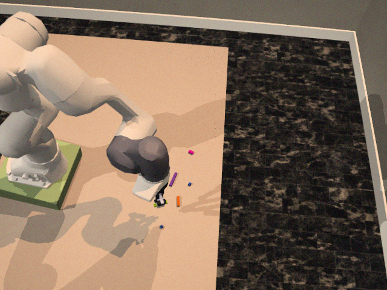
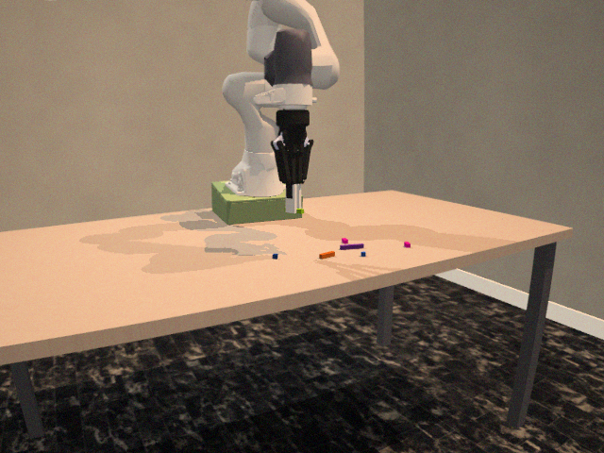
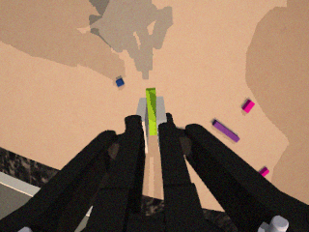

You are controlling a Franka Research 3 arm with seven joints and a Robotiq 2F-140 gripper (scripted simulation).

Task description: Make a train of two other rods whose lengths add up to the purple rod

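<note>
Now: hand 7 cm short of the orange rod, 5 cm to the right of it and 13 cm above it. Round my hand: purple rod 5 cm ahead, 14 cm to the left, 13 cm below; then lime rod 3 cm below.
</note>
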